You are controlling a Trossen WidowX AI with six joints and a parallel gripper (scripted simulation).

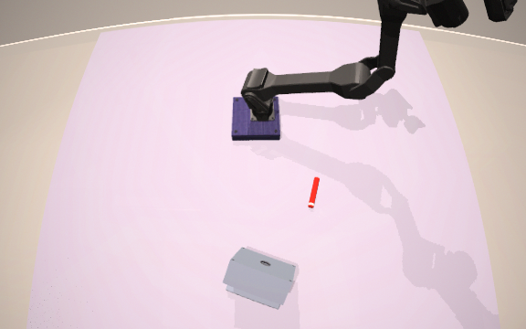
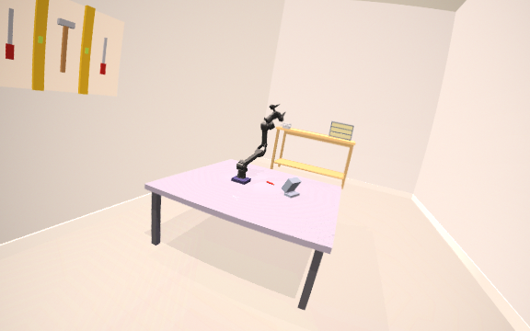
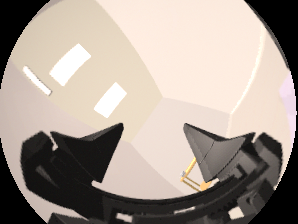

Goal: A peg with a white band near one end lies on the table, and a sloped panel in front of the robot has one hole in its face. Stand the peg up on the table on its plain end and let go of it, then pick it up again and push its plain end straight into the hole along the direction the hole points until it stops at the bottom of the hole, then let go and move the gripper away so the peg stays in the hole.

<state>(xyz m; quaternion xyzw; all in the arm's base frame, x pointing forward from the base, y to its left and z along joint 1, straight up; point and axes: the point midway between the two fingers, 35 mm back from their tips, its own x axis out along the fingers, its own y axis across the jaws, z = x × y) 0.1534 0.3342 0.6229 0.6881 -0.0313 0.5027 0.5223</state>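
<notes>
Right now my gripper tip is 80 mm short of the peg, 230 mm to the left of it and 670 mm above it. From my gripper tip the other things lie so: grey sloped panel 280 mm ahead, 370 mm to the right, 600 mm below.
</notes>
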